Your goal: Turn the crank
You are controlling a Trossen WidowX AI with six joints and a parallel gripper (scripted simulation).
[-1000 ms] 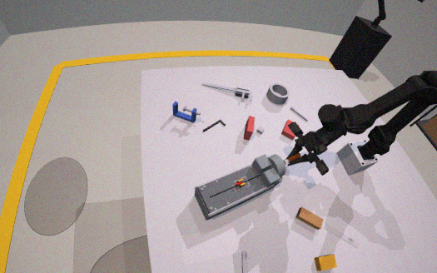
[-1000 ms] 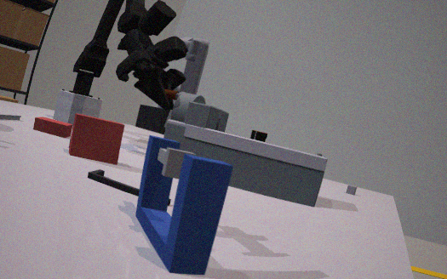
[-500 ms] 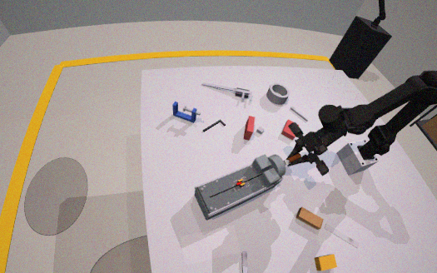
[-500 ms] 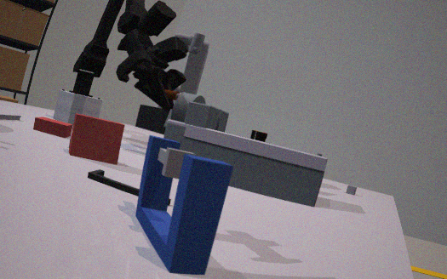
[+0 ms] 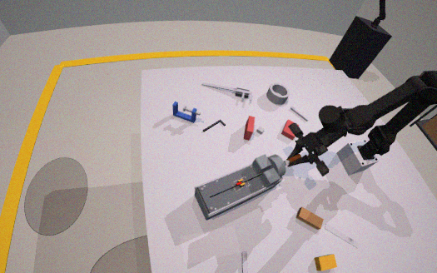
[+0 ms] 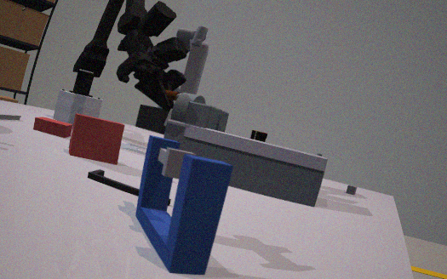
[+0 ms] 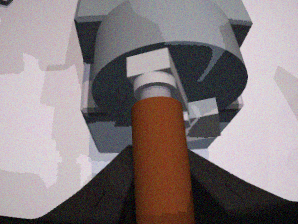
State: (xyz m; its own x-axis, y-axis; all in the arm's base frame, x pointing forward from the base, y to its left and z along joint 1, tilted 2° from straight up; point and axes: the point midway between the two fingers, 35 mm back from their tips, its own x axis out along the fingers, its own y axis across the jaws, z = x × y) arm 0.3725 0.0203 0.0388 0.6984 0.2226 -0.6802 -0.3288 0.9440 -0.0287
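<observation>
Right now the crank handle is 20 mm behind my gripper tip, 10 mm to the right of it and 30 mm above it. The rest, counted from my gripper tip: tan block: 80 mm behind, 170 mm to the left, 80 mm below; then red pointer: 170 mm ahead, 50 mm to the left, 10 mm below; then black hex key: 190 mm ahead, 230 mm to the right, 90 mm below.
</observation>
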